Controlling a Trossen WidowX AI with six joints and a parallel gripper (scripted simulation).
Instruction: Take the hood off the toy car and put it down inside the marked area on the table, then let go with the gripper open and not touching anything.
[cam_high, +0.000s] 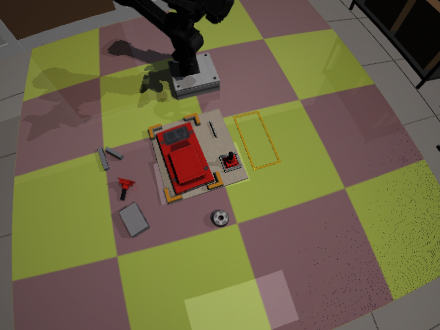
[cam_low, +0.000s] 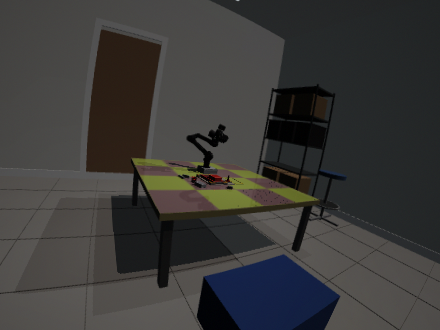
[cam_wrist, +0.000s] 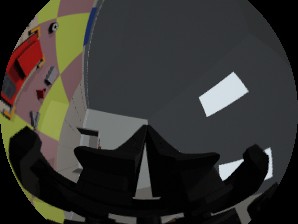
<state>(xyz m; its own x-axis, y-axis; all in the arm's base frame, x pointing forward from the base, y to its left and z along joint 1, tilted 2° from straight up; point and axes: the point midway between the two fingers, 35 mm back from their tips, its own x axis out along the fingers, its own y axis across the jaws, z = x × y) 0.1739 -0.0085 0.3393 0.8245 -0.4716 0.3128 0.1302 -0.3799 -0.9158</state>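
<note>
Now: the hood 16 cm ahead of my gripper tip, 3 cm to the right of it and 36 cm below it.
</note>
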